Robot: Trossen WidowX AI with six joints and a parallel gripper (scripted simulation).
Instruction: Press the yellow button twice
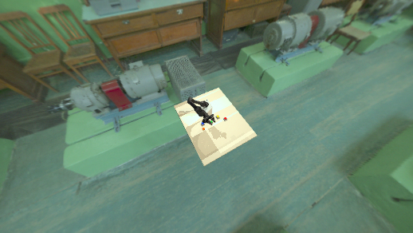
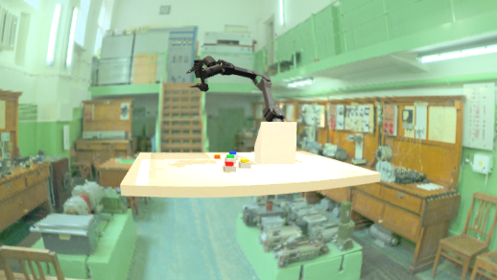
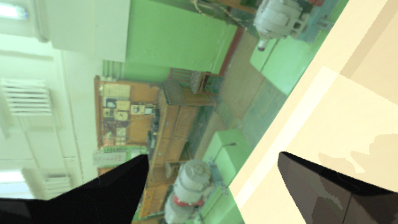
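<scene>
Right now the red button is 39 cm below my gripper tip, 35 cm to the left of it and 14 cm behind it. Round my gripper tip: blue button: 39 cm below, 26 cm behind; then orange block: 41 cm below, 18 cm behind, 3 cm to the right.
</scene>
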